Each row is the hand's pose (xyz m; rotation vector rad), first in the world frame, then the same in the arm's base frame.
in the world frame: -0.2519 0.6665 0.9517 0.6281 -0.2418 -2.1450
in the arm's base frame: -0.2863 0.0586 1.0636 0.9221 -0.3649 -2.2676
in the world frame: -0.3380 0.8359 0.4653 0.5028 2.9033 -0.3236
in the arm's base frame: -0.2267 0.2634 0.5869 0.7719 2.6596 -0.1798
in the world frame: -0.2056 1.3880 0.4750 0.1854 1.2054 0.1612
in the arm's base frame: -0.0045 0.7787 0.6737 0.3294 0.9513 0.0571
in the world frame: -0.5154 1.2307 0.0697 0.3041 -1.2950 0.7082
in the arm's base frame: -0.2355 0.7026 0.1985 0.1566 -1.5438 0.5512
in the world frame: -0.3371 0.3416 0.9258 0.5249 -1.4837 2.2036
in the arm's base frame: -0.4194 -0.2423 0.9913 0.1504 -1.6536 2.1266
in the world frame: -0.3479 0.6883 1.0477 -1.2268 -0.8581 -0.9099
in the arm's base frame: -0.3964 0.0941 1.1379 -1.1733 -0.8932 -1.2384
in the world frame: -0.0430 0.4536 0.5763 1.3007 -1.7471 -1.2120
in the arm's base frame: -0.0377 -0.1732 0.7254 1.3840 -2.0443 -1.2766
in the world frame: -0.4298 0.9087 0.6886 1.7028 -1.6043 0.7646
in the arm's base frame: -0.3531 0.3423 0.7904 1.5272 -1.9341 0.8412
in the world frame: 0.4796 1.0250 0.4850 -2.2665 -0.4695 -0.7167
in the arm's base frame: 0.5846 0.2906 0.8007 -2.1946 -0.3346 -1.0769
